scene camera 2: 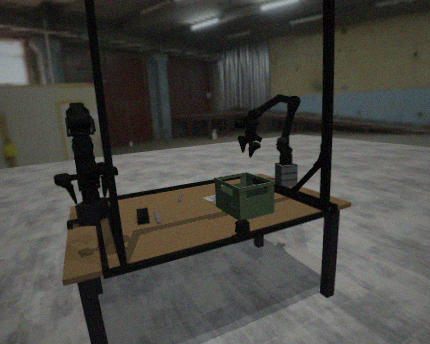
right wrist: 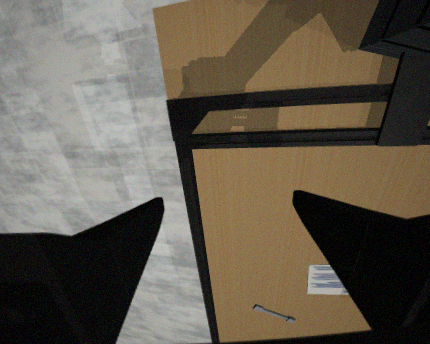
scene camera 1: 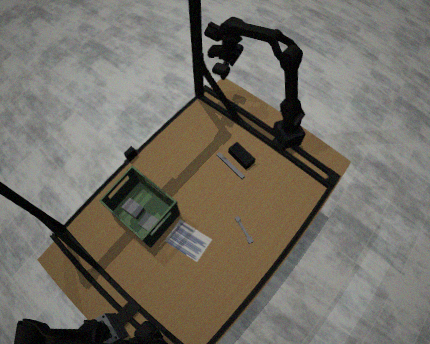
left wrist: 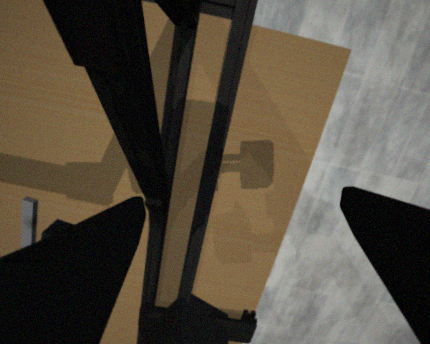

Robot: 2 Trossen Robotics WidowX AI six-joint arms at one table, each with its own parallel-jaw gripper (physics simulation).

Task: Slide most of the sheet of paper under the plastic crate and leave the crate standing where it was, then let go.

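Observation:
The white printed sheet of paper (scene camera 1: 190, 242) (scene camera 2: 210, 199) (right wrist: 323, 280) lies flat on the table, beside the lower right side of the green plastic crate (scene camera 1: 155, 192) (scene camera 2: 257, 202) in scene camera 1. Whether any of it lies beneath the crate is hidden. The crate stands upright, with grey blocks inside. My left gripper (scene camera 1: 218, 61) (scene camera 2: 91, 199) (left wrist: 241, 201) is open and empty, raised beyond the table edge, far from both. My right gripper (scene camera 2: 247, 153) (right wrist: 228, 200) is open and empty, high above the table; it is hard to make out in scene camera 1.
A black box (scene camera 1: 241, 155) (scene camera 2: 143, 216) and a grey flat bar (scene camera 1: 230, 166) (scene camera 2: 157, 217) (left wrist: 28, 222) lie toward the left arm. A small wrench (scene camera 1: 244, 230) (scene camera 2: 180, 198) (right wrist: 274, 313) lies beyond the paper. Black frame rails and upright posts stand along the table's edges.

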